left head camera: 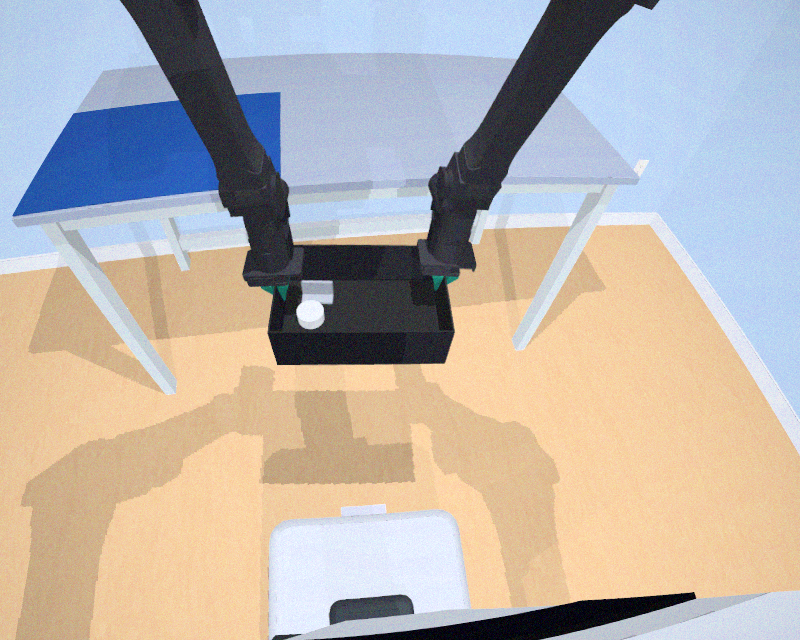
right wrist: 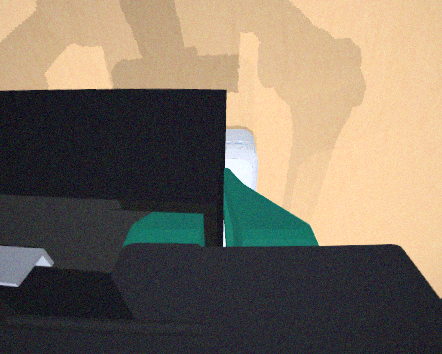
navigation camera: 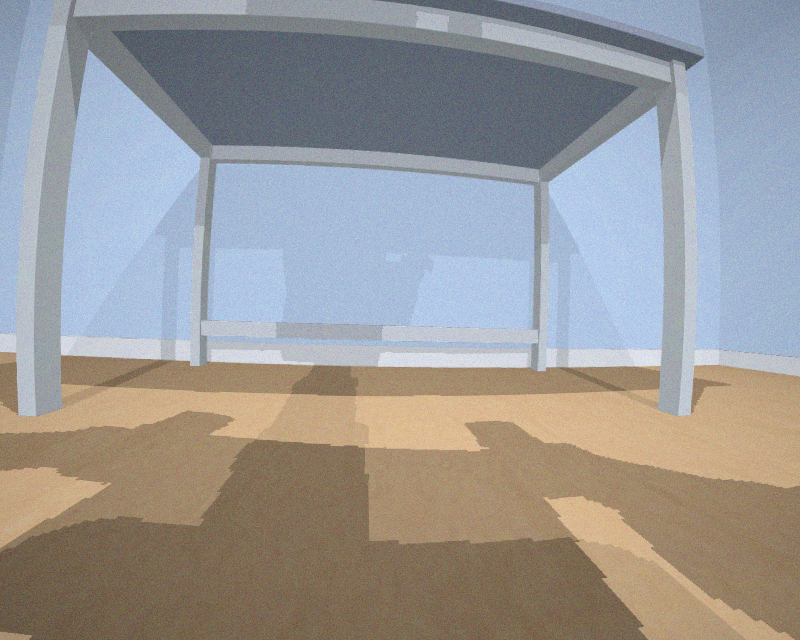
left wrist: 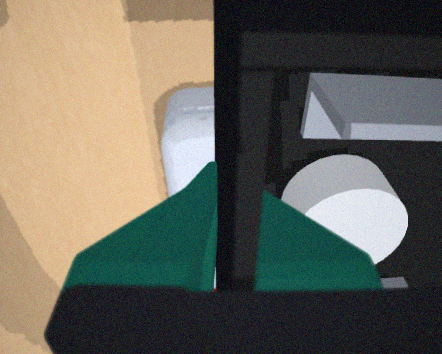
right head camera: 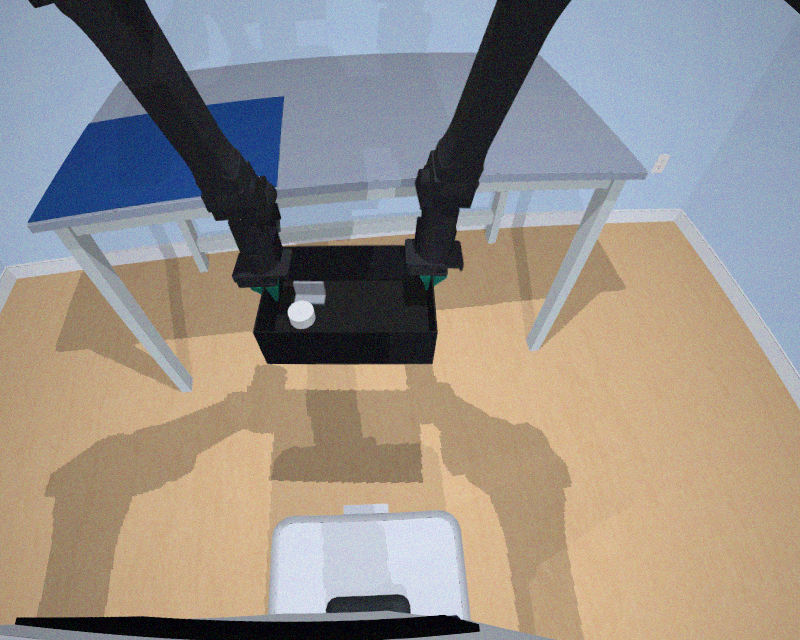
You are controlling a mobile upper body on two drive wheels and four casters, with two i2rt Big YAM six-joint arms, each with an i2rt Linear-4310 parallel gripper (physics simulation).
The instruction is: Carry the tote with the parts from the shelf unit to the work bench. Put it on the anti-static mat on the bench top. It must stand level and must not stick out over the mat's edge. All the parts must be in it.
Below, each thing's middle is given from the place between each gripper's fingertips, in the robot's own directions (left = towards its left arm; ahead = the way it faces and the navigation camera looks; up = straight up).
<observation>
The white cylinder [left wrist: 348, 194] lies 3 cm behind my left hand, 5 cm to the right of it and 1 cm below it. From my left hand the other things lie so: black tote [left head camera: 384, 311]: 4 cm behind, 15 cm to the right, 3 cm above.
My right gripper is now 15 cm to the right of the black tote, 5 cm past it and 2 cm below it. From my right hand the other things lie so: white cylinder: 24 cm to the left, 5 cm behind, 1 cm below.
</observation>
